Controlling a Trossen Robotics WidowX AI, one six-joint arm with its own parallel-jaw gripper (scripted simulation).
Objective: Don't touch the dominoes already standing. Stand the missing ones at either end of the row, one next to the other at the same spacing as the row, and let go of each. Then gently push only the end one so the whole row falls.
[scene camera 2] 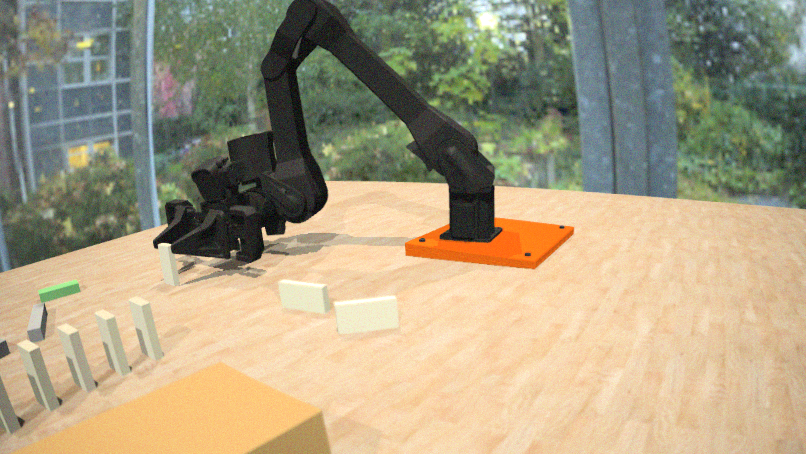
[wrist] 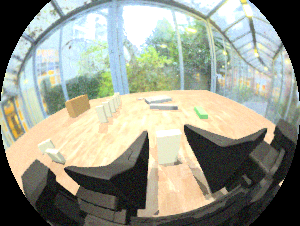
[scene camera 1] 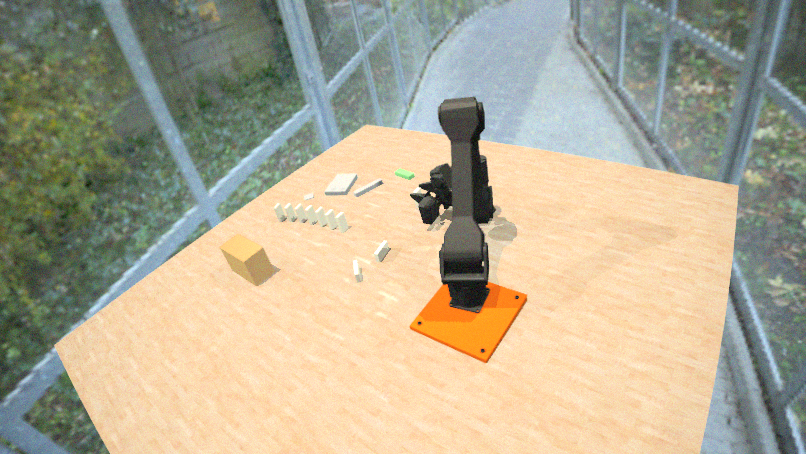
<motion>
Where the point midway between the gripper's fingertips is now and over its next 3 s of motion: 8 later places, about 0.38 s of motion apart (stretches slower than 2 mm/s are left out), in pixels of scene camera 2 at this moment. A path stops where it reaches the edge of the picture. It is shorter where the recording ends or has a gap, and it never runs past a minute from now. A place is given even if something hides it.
My gripper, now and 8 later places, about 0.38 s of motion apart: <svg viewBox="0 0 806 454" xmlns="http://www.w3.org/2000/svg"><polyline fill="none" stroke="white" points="162,247 158,227 135,217 108,240 98,253 108,254 140,227 156,207 165,250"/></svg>
</motion>
